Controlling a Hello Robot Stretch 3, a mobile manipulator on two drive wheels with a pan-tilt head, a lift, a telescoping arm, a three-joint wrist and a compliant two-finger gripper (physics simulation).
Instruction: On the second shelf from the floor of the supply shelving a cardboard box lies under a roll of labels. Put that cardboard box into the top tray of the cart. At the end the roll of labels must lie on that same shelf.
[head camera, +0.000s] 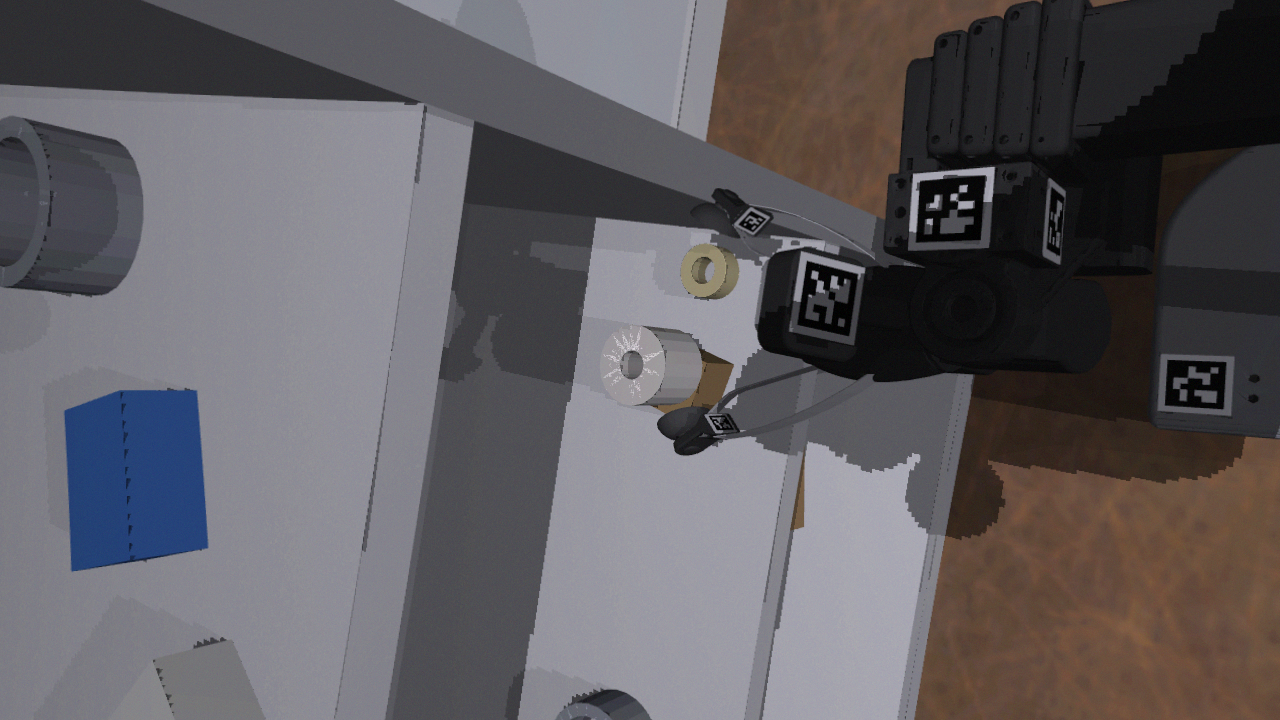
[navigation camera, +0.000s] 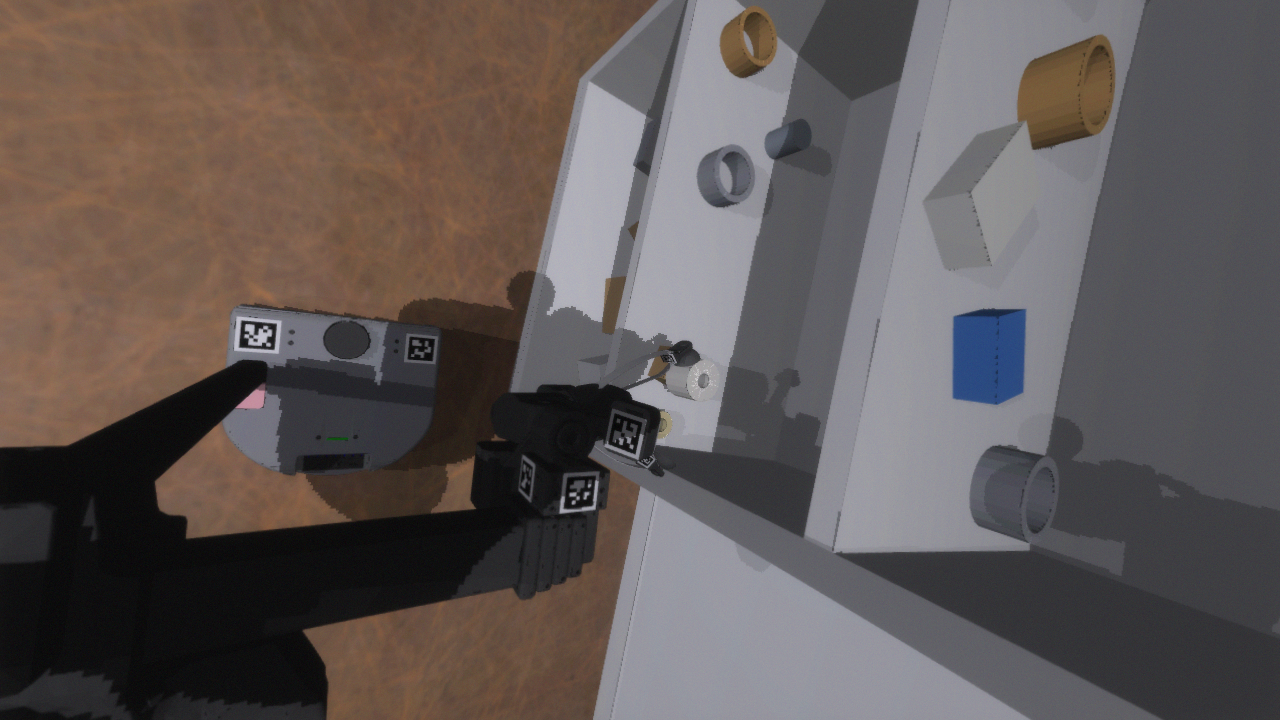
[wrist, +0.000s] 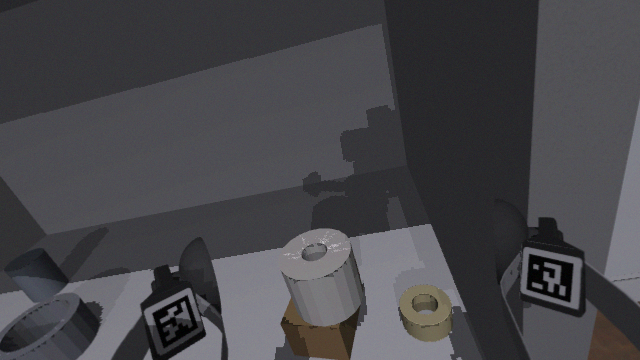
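Where they show: gripper, between the fingertips: (head camera: 684, 322) (navigation camera: 681, 408); robot's base, origin of its link: (navigation camera: 346, 338).
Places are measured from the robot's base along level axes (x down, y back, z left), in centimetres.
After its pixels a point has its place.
Observation:
The roll of labels (head camera: 675, 368) @[y -1.2, x -62.7, z -46.1 cm] (navigation camera: 682, 380) @[y -0.8, x -63.2, z -46.1 cm] (wrist: 327, 297), a whitish cylinder with a hole, stands on the brown cardboard box (head camera: 714, 380) @[y -2.1, x -55.9, z -46.2 cm] (navigation camera: 658, 365) @[y -2.6, x -55.4, z -46.4 cm] (wrist: 320, 341) on a shelf (head camera: 662, 519) @[y -16.2, x -53.4, z -52.7 cm] (navigation camera: 684, 259) @[y -22.6, x -53.4, z -50.9 cm] (wrist: 250, 310) of the supply shelving. The roll hides part of the box. My gripper (head camera: 698, 319) @[y 2.3, x -72.7, z -39.0 cm] (navigation camera: 671, 408) @[y 2.3, x -72.7, z -39.0 cm] (wrist: 347, 246) @[y 2.3, x -72.7, z -39.0 cm] is open with nothing between its fingertips. In the wrist view one finger is left of the roll and the other is well to the right, by the side panel. The cart does not show.
A small yellowish ring (head camera: 729, 273) @[y 7.9, x -55.2, z -45.7 cm] (navigation camera: 665, 423) @[y 7.9, x -55.4, z -49.4 cm] (wrist: 425, 329) lies beside the box, near the side panel (head camera: 554, 80) @[y 14.3, x -90.6, z -36.8 cm] (navigation camera: 725, 528) @[y 13.8, x -85.9, z -36.8 cm] (wrist: 450, 150). A grey ring (head camera: 617, 702) @[y -34.0, x -55.6, z -55.3 cm] (navigation camera: 711, 179) @[y -36.7, x -57.2, z -51.9 cm] (wrist: 80, 325) lies farther along. A blue box (head camera: 165, 474) @[y -8.4, x -101.1, z -54.0 cm] (navigation camera: 984, 358) @[y -8.4, x -101.9, z -54.0 cm] is on the shelf above.

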